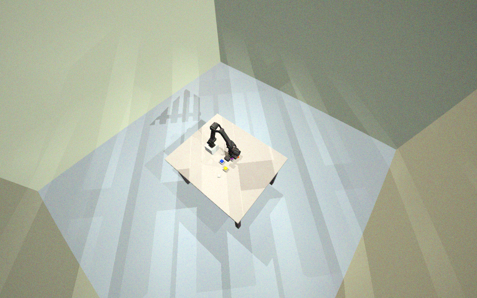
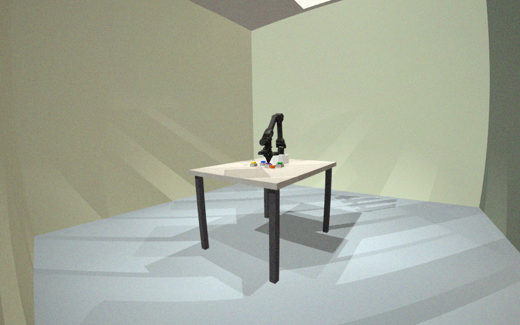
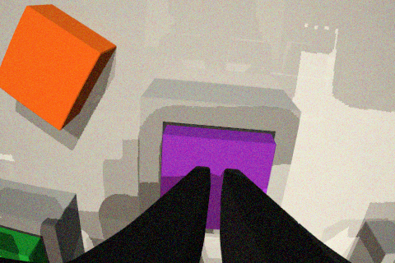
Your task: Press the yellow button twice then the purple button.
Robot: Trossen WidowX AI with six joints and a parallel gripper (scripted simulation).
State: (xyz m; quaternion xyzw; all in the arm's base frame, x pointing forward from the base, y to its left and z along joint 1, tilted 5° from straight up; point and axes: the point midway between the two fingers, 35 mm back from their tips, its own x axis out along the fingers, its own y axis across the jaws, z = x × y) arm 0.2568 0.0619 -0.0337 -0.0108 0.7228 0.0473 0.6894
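Now: the purple button 1 cm below my gripper tip. From my gripper tip the other things lie so: orange block (6 cm to the left, 2 cm below, 2 cm ahead); blue button (11 cm to the right, 5 cm behind); green button (8 cm to the left, 6 cm behind).
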